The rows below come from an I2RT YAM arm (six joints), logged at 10 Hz.
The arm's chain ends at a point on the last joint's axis. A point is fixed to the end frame.
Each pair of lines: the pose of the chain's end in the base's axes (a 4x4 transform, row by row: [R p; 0 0 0 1], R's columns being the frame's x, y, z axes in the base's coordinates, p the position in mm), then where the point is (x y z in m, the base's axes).
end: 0.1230 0.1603 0.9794 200.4; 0.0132 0.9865 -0.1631 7.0; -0.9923 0.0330 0.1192 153.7; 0 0 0 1
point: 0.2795 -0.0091 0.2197
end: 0.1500 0.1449 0.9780 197.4; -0.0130 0.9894 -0.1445 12.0; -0.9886 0.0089 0.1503 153.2; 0 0 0 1
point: 0.2749 -0.0010 0.2218
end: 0.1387 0.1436 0.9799 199.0; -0.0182 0.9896 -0.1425 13.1; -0.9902 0.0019 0.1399 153.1; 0 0 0 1
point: 0.2773 0.0006 0.2209
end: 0.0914 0.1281 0.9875 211.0; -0.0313 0.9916 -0.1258 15.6; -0.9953 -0.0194 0.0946 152.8; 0 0 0 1
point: 0.2927 0.0053 0.2169
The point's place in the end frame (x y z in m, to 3 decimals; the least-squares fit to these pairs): -0.056 -0.001 0.088
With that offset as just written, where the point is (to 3 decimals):
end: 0.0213 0.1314 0.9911 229.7; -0.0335 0.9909 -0.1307 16.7; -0.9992 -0.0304 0.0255 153.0; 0 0 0 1
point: 0.316 0.006 0.211
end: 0.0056 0.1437 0.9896 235.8; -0.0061 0.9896 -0.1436 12.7; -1.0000 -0.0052 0.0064 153.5; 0 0 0 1
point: 0.322 -0.001 0.210
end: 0.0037 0.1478 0.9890 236.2; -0.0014 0.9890 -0.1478 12.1; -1.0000 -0.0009 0.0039 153.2; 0 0 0 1
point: 0.323 -0.002 0.210
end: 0.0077 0.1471 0.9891 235.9; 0.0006 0.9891 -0.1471 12.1; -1.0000 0.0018 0.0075 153.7; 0 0 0 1
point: 0.322 -0.002 0.210
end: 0.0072 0.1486 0.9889 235.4; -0.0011 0.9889 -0.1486 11.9; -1.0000 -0.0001 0.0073 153.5; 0 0 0 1
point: 0.322 -0.002 0.210
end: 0.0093 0.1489 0.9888 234.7; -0.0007 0.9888 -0.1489 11.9; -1.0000 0.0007 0.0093 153.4; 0 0 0 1
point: 0.321 -0.002 0.210
